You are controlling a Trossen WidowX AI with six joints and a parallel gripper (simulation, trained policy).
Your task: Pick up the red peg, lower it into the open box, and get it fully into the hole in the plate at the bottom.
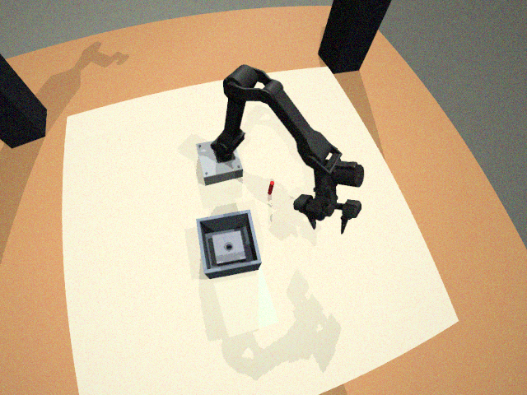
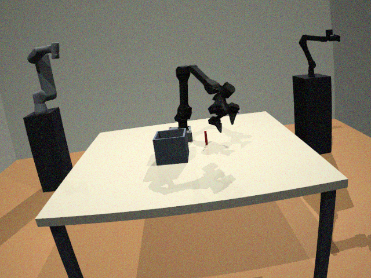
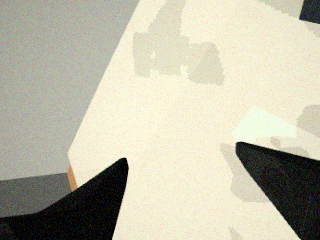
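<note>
The red peg lies 23 cm behind my gripper tip, 10 cm below it and 8 cm to the right of it. From my gripper tip the other things lie so: plate 28 cm to the right, 10 cm below, 8 cm behind.
</note>
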